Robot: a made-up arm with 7 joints.
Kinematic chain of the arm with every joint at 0, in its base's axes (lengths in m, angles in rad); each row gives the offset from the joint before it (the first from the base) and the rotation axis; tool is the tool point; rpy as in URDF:
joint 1: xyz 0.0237 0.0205 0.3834 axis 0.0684 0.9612 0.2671
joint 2: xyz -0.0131 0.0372 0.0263 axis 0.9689 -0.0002 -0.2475
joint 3: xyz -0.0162 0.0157 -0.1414 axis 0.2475 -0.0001 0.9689
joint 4: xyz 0.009 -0.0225 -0.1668 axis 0.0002 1 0
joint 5: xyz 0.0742 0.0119 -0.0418 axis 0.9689 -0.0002 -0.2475
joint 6: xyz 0.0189 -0.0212 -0.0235 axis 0.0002 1 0
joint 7: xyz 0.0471 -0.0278 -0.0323 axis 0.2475 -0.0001 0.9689
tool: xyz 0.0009 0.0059 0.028 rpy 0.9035 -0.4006 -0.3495
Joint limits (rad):
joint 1: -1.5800..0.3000
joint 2: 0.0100..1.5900
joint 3: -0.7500..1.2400
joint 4: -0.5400..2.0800
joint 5: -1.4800..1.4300
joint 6: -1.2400..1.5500
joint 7: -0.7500..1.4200
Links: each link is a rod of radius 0.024 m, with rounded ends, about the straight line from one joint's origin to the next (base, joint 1, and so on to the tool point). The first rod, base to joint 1, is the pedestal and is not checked.
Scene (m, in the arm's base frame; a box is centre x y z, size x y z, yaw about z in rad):
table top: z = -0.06
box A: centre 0.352 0.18 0.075 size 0.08 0.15 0.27 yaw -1
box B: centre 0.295 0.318 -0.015 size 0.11 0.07 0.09 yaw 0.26
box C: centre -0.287 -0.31 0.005 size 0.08 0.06 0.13 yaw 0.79
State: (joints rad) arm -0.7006 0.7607 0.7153 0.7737 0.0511 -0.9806 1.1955
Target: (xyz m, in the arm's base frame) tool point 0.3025 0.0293 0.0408
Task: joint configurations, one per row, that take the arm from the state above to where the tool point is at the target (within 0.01 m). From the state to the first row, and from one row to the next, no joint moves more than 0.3 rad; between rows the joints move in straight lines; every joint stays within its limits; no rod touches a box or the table.
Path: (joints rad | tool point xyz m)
1: -0.8727 0.7491 0.4222 0.7457 0.0169 -1.0325 1.2005 | 0.3549 0.2651 0.2767
2: -1.0447 0.7375 0.1292 0.7177 -0.0172 -1.0844 1.2054 | 0.3843 0.2075 0.3046
3: -1.2168 0.7259 -0.1639 0.6897 -0.0514 -1.1362 1.2104 | 0.3997 0.1535 0.3308
4: -1.3888 0.7143 -0.4569 0.6617 -0.0855 -1.1881 1.2154 | 0.4043 0.1070 0.3532
5: -1.5609 0.7027 -0.7500 0.6337 -0.1197 -1.2400 1.2203 | 0.4019 0.0710 0.3714
6: -1.4403 0.5296 -0.4989 0.7817 0.0838 -1.2400 1.2702 | 0.4125 0.0438 0.3275
7: -1.3198 0.3564 -0.2479 0.9297 0.2873 -1.2400 1.3202 | 0.4100 0.0173 0.2727
8: -1.1993 0.1832 0.0032 1.0776 0.4907 -1.2400 1.3701 | 0.3897 -0.0128 0.2116
9: -1.0788 0.0100 0.2543 1.2256 0.6942 -1.2400 1.4200 | 0.3487 -0.0499 0.1535
10: -0.9828 0.0100 0.3377 1.1865 0.6066 -1.0150 1.3920 | 0.3461 -0.0339 0.1277
11: -0.8868 0.0100 0.4211 1.1474 0.5189 -0.7900 1.3641 | 0.3383 -0.0143 0.0996
12: -0.7909 0.0100 0.5045 1.1083 0.4313 -0.5650 1.3361 | 0.3240 0.0072 0.0701
13: -0.6949 0.0100 0.5879 1.0692 0.3437 -0.3400 1.3082 | 0.3025 0.0293 0.0408

